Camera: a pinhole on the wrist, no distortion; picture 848 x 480 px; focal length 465.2 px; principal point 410.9 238.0 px. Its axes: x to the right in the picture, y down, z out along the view. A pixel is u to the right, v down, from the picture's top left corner.
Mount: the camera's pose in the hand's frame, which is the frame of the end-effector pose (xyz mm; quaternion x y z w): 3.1 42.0 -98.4 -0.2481 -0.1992 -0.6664 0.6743
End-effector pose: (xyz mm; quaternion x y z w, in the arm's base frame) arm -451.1 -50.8 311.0 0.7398 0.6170 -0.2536 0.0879
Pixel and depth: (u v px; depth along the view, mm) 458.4 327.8 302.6
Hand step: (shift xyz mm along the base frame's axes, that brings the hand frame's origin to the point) 156.7 -43.5 -210.2
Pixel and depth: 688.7 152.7 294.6
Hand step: 6.8 -149.7 -211.7
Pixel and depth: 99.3 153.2 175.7
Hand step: 236.3 -61.1 -11.0
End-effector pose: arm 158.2 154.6 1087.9 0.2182 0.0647 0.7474 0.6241
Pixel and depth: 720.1 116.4 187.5
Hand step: 6.3 -63.4 128.9
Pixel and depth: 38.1 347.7 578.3
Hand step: -675.3 -20.7 386.9
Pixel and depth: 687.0 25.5 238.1
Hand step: 19.5 -130.5 170.5
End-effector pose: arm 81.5 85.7 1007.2 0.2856 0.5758 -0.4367 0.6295
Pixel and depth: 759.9 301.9 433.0
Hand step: 239.9 -380.5 -27.1
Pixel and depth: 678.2 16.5 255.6
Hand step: 170.0 -116.4 118.9
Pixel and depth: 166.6 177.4 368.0
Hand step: 407.7 125.4 -18.1
